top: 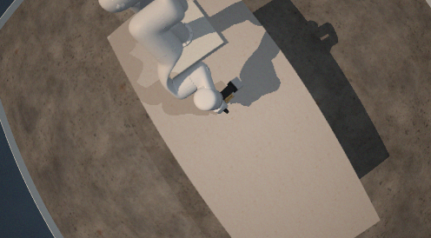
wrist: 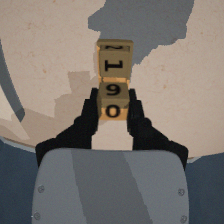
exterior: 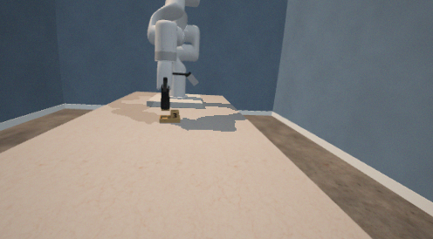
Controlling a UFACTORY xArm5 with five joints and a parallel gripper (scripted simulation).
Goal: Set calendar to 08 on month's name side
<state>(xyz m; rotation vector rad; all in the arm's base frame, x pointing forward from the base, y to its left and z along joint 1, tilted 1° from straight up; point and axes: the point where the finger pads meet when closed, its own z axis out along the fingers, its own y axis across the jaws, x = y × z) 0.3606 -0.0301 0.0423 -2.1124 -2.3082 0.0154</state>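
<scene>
The wooden calendar tray lies 2 cm to the left of my hand and 6 cm below it.
</scene>
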